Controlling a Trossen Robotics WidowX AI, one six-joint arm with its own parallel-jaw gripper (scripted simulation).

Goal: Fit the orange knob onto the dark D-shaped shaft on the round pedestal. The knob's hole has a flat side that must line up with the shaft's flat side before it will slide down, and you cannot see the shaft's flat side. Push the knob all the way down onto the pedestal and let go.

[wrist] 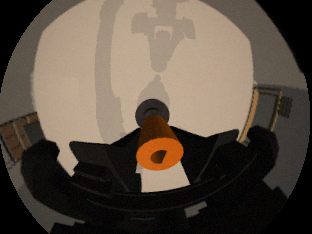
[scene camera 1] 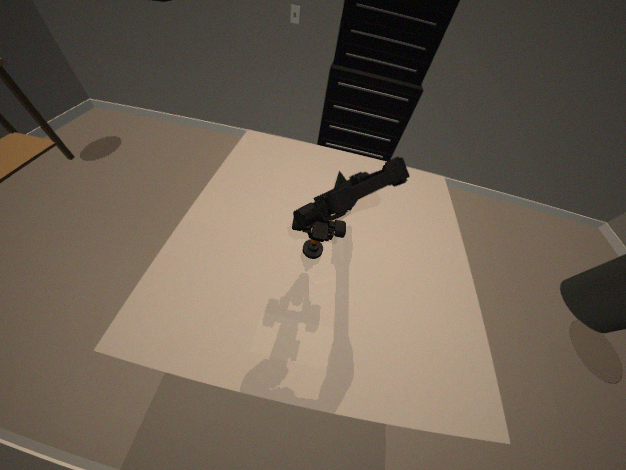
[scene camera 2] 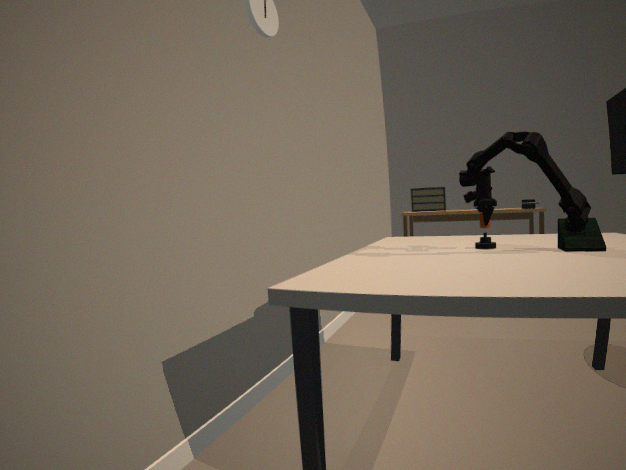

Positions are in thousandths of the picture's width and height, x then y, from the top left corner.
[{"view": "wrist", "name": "my gripper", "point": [498, 553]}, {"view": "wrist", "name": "orange knob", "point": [511, 639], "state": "held by my gripper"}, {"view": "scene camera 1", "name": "my gripper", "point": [504, 507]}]
